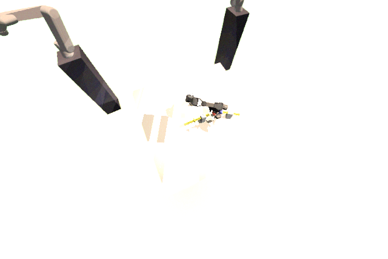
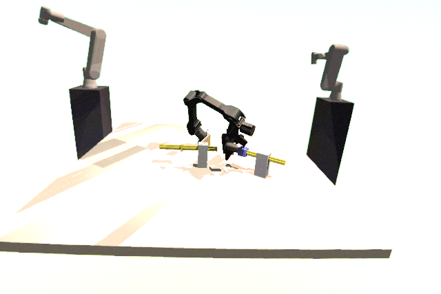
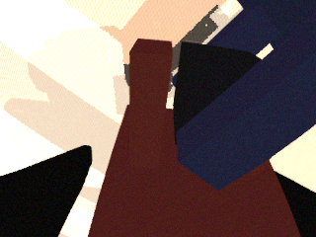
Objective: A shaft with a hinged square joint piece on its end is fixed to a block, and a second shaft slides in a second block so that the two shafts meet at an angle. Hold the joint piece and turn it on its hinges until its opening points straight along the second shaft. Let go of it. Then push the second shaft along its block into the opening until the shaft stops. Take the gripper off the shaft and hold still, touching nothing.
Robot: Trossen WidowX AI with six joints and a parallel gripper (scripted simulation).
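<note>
Now: the red joint piece 3 cm to the left of my gripper tip and 4 cm above it.
</note>
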